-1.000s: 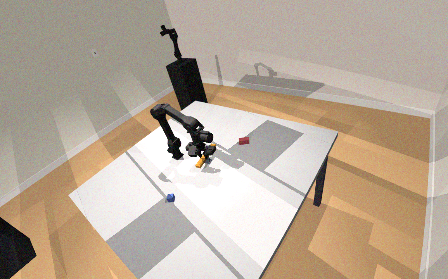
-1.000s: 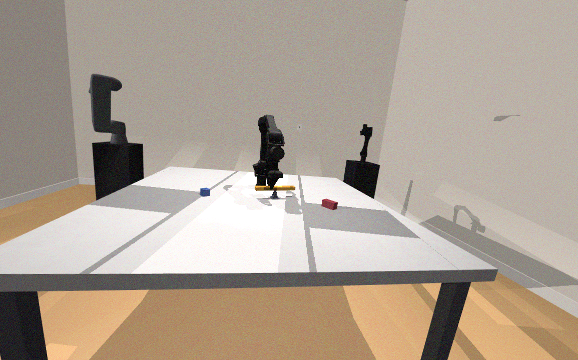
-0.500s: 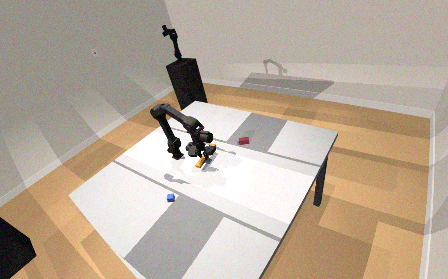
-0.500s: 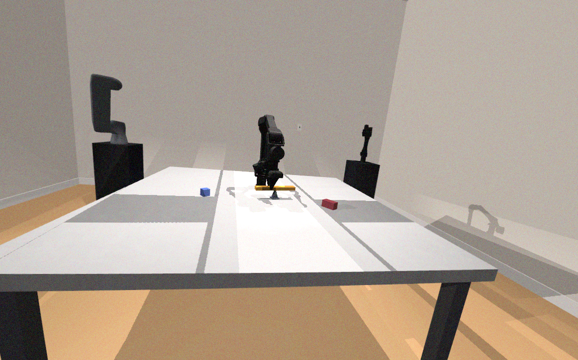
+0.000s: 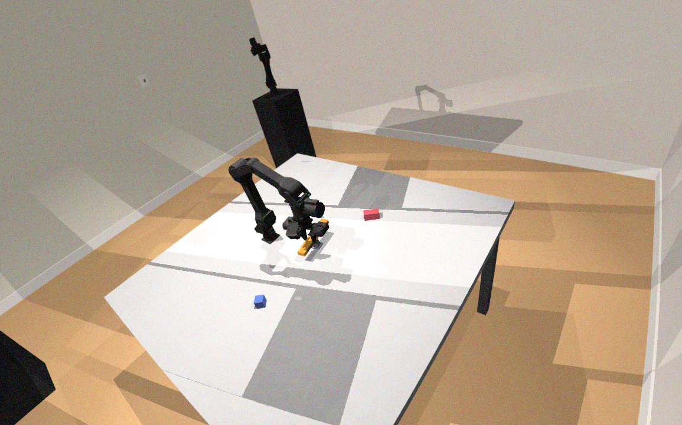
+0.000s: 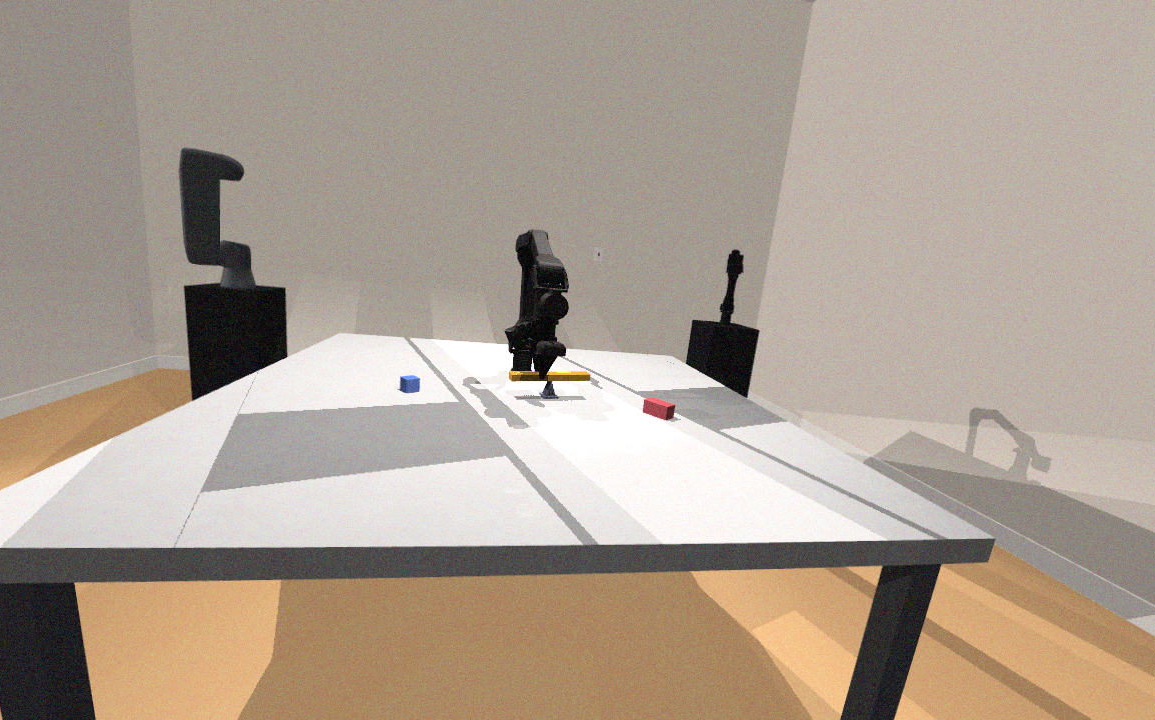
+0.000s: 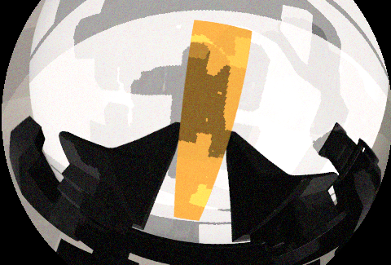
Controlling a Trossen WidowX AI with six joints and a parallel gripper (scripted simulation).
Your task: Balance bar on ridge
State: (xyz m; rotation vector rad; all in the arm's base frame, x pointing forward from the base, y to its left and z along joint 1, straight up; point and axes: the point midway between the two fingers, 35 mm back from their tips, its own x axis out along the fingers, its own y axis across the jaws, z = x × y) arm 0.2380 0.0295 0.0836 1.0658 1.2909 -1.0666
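My gripper tip is now 30 mm to the right of the orange bar and 10 mm past it. The rest, counted from my gripper tip: small blue cube: 300 mm to the right, 30 mm below, 10 mm ahead; then red block: 280 mm to the left, 110 mm ahead, 30 mm below.
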